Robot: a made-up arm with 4 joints.
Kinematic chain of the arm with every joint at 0, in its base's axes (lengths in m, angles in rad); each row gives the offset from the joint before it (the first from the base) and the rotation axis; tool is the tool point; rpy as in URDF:
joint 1: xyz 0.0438 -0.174 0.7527 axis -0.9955 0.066 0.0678
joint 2: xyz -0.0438 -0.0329 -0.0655 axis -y
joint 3: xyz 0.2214 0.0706 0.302 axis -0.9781 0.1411 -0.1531
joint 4: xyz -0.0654 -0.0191 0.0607 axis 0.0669 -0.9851 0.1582
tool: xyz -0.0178 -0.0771 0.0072 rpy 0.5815 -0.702 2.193
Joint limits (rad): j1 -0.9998..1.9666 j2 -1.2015..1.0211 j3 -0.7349..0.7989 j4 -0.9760..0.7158
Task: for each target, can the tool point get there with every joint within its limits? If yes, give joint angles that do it. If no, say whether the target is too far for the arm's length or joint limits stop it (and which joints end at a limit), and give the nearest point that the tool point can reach.
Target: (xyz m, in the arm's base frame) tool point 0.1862 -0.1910 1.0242
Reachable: yes | joints 0.2137 -0.1235 -0.2593 -0.3759
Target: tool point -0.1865 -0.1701 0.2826
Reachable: no: joint limits stop it (at a limit: joint 1, joint 3, joint 4) | nearest point -0.1998 0.1444 0.6108 | short by 0.455 m
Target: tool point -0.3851 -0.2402 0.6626
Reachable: no: joint limits stop it (at a limit: joint 1, joint 2) | nearest point -0.2583 -0.3885 0.8201 | short by 0.251 m
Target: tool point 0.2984 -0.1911 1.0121
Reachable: yes | joints -0.0819 -0.4245 0.5862 -0.1791
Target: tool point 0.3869 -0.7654 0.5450
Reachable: no: too far | nearest point 0.2542 -0.4052 0.7984 | short by 0.460 m
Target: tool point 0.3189 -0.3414 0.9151
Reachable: yes | joints -0.7529 -0.5453 0.5376 0.0316
